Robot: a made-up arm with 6 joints. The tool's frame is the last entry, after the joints. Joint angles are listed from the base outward. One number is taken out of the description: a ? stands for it. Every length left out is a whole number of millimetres.
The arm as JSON. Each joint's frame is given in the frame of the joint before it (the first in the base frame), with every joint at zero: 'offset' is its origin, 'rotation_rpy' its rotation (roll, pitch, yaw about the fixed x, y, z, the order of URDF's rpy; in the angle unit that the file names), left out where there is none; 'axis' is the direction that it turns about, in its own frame. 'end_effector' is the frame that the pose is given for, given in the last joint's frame.
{
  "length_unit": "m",
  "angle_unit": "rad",
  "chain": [
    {
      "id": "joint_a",
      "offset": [
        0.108,
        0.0,
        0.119
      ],
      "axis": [
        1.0,
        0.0,
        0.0
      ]
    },
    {
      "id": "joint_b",
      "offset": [
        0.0,
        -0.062,
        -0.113
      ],
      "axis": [
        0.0,
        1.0,
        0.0
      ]
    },
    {
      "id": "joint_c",
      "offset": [
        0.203,
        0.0,
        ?
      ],
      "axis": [
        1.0,
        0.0,
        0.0
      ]
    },
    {
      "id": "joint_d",
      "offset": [
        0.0,
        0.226,
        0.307
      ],
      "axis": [
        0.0,
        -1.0,
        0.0
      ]
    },
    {
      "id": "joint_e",
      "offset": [
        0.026,
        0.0,
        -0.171
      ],
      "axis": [
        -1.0,
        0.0,
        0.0
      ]
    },
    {
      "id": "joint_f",
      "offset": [
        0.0,
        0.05,
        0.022
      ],
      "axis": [
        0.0,
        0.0,
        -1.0
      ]
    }
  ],
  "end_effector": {
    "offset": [
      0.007,
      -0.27,
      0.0
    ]
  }
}
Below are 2 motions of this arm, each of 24 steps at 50 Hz.
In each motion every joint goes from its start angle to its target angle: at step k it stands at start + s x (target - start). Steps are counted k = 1, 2, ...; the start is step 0. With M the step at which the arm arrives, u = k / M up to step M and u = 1 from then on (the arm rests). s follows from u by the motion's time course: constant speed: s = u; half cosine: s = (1 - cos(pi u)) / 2; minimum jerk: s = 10 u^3 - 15 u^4 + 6 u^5.
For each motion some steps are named. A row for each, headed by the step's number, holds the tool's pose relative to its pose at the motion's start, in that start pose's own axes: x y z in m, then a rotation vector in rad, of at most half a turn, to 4 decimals.
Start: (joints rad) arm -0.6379 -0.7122 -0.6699 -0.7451 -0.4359 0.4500
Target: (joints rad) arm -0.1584 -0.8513 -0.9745 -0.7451 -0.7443 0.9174
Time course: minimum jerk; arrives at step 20
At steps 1, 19, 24:
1: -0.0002 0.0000 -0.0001 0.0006 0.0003 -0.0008
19: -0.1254 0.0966 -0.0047 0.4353 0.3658 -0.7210
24: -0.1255 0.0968 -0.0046 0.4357 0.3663 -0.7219

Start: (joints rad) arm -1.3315 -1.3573 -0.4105 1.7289 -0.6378 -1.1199
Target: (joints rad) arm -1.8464 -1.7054 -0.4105 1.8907 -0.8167 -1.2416
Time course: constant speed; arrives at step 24
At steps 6, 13, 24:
6: 0.1015 -0.0115 0.0639 -0.0641 -0.1721 0.1406
13: 0.2018 -0.0111 0.1619 -0.1511 -0.3726 0.2971
24: 0.3036 0.0157 0.3539 -0.3178 -0.6826 0.5243

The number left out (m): 0.07
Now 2 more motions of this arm.
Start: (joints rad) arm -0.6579 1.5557 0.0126 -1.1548 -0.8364 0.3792
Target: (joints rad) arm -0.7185 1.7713 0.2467 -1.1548 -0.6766 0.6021
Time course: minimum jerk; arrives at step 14
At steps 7, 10, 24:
7: -0.0321 0.0104 0.0680 -0.0566 0.1281 -0.1218
10: -0.0463 0.0192 0.1203 -0.0973 0.2165 -0.2002
24: -0.0500 0.0228 0.1423 -0.1139 0.2519 -0.2302

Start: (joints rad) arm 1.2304 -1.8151 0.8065 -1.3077 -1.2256 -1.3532
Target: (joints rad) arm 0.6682 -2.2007 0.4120 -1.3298 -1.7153 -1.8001
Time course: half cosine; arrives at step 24
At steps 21, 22, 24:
21: -0.0212 0.0372 -0.0164 0.0169 0.1577 0.4196
22: -0.0215 0.0391 -0.0156 0.0198 0.1595 0.4316
24: -0.0217 0.0408 -0.0150 0.0222 0.1608 0.4413

